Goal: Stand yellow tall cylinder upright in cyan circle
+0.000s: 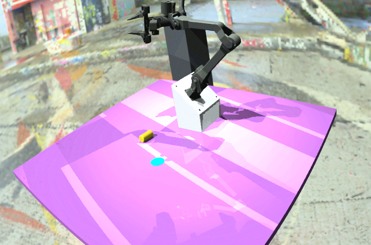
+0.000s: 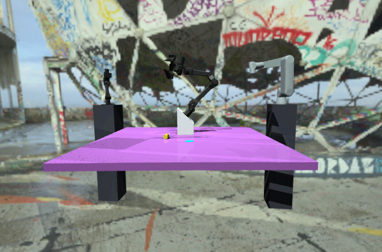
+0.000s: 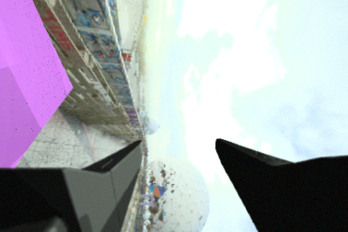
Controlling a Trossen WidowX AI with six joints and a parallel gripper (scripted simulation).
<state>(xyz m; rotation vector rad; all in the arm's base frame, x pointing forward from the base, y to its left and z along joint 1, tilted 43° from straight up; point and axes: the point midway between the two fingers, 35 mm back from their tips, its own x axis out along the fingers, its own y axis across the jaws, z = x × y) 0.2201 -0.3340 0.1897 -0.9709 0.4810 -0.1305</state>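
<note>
Now: gripper tip 30 mm short of the yellow cylinder, 10 mm to the right of it and 540 mm above it. Also, from my gripper tip: cyan circle 130 mm ahead, 200 mm to the left, 560 mm below.
</note>
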